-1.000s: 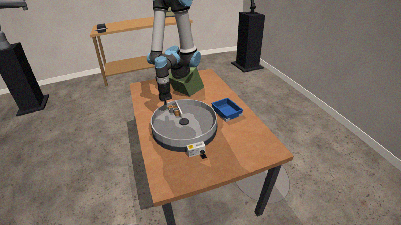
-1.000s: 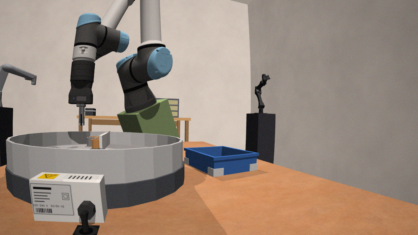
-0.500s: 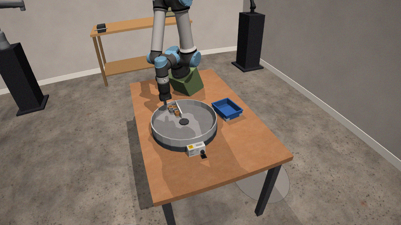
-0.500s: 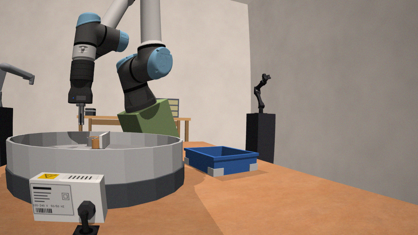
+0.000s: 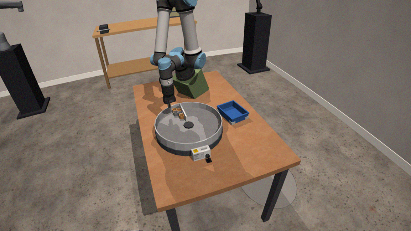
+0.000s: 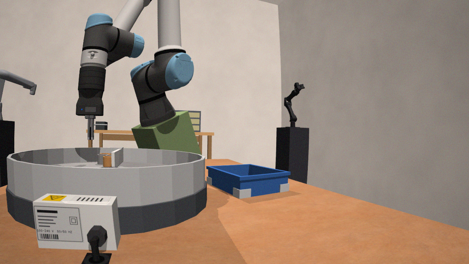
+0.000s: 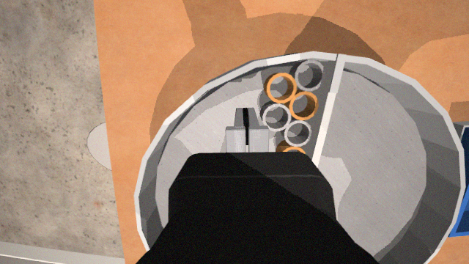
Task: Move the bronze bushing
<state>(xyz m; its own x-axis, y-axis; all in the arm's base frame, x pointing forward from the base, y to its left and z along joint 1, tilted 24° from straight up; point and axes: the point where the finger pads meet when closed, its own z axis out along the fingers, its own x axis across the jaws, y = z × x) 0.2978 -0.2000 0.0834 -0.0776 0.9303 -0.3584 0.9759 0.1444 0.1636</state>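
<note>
My hand is 150 mm short of the grey turntable, 80 mm to the right of it and 80 mm above it. Also, from my hand: blue crate: 100 mm ahead, 420 mm to the left, 110 mm below.
</note>
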